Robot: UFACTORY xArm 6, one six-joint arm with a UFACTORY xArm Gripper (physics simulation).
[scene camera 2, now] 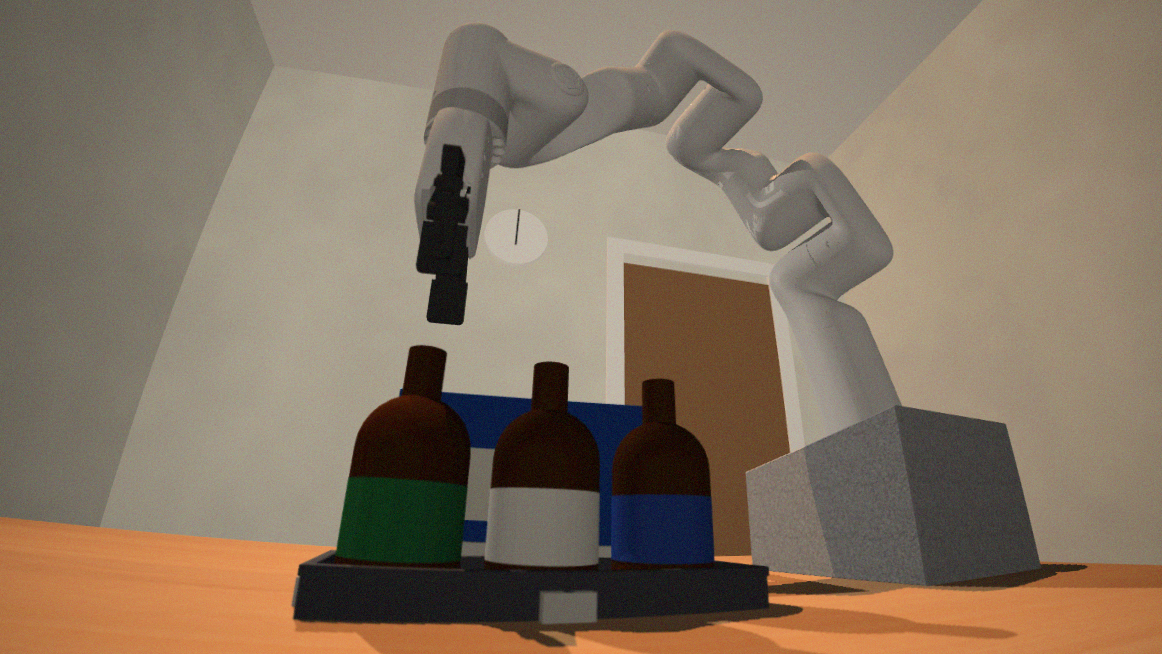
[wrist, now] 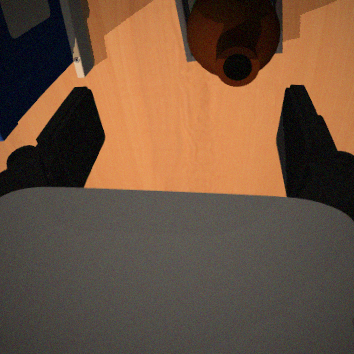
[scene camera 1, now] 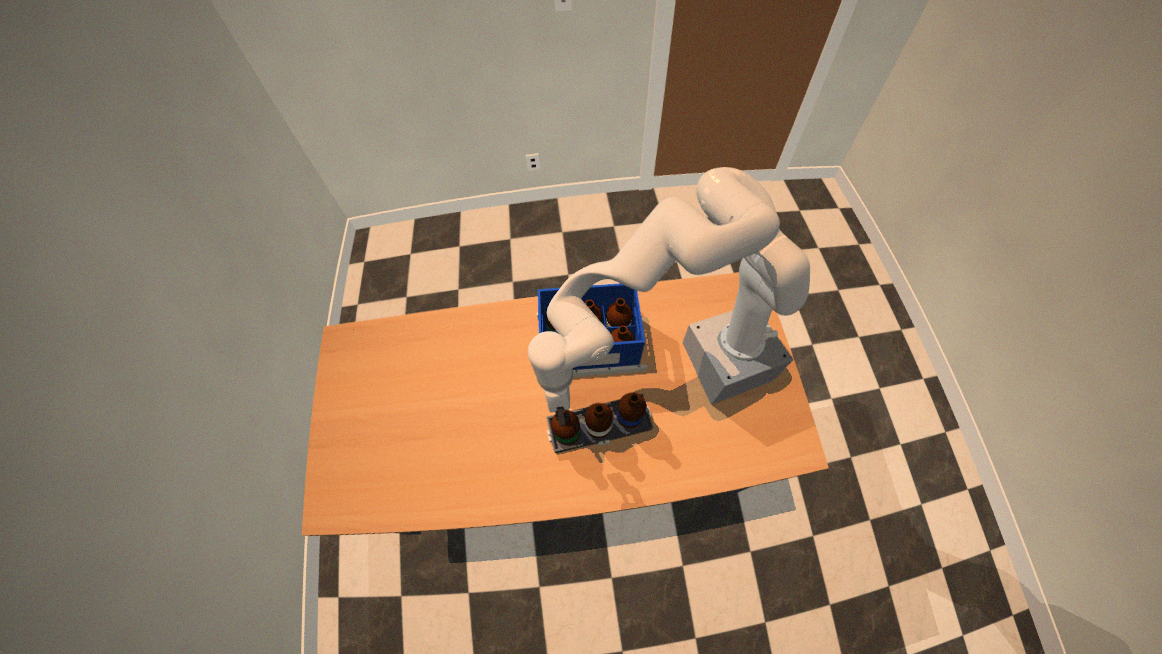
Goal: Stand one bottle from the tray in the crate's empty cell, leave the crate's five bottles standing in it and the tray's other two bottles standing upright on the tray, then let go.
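Seen in the pictures: gripper, fingertip midpoint: (scene camera 2: 441, 300) (wrist: 186, 110); arm's base, link origin: (scene camera 2: 874, 449) (scene camera 1: 742, 341).
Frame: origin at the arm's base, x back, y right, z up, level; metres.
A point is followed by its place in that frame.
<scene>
Three brown bottles stand upright on the dark tray (scene camera 1: 580, 446) {y -0.185, x -0.480, z -0.124 m} (scene camera 2: 406, 594) {y -0.187, x -0.500, z -0.123 m} (wrist: 188, 53) {y -0.094, x -0.552, z -0.110 m}: a green-labelled bottle (scene camera 1: 567, 428) {y -0.158, x -0.506, z -0.015 m} (scene camera 2: 404, 495) {y -0.175, x -0.509, z -0.074 m} at the left end, a white-labelled bottle (scene camera 1: 599, 417) {y -0.146, x -0.423, z -0.002 m} (scene camera 2: 542, 519) {y -0.168, x -0.429, z -0.083 m} in the middle and a blue-labelled bottle (scene camera 1: 631, 408) {y -0.132, x -0.339, z -0.012 m} (scene camera 2: 661, 524) {y -0.151, x -0.346, z -0.084 m} at the right. My gripper (scene camera 1: 561, 415) {y -0.112, x -0.509, z 0.075 m} (scene camera 2: 443, 284) {y -0.112, x -0.509, z 0.075 m} (wrist: 186, 110) {y -0.112, x -0.509, z 0.075 m} is open and empty, higher than the green-labelled bottle's neck. In the wrist view one bottle (wrist: 235, 30) {y -0.138, x -0.498, z -0.006 m} shows beyond the fingertips, nearer the right finger. The blue crate (scene camera 1: 626, 355) {y 0.026, x -0.321, z -0.038 m} (scene camera 2: 504, 412) {y 0.034, x -0.441, z 0.022 m} (wrist: 30, 70) {y 0.040, x -0.522, z -0.028 m} holds brown bottles; my arm hides its left part and the empty cell.
The crate stands behind the tray on the wooden table (scene camera 1: 422, 406) {y -0.006, x -0.928, z -0.136 m}. My arm (scene camera 1: 662, 235) {y -0.021, x -0.306, z 0.522 m} reaches over the crate from its grey base block (scene camera 1: 715, 369) {y -0.070, x -0.102, z 0.005 m} at the table's right end. The table's front edge lies in front of the tray.
</scene>
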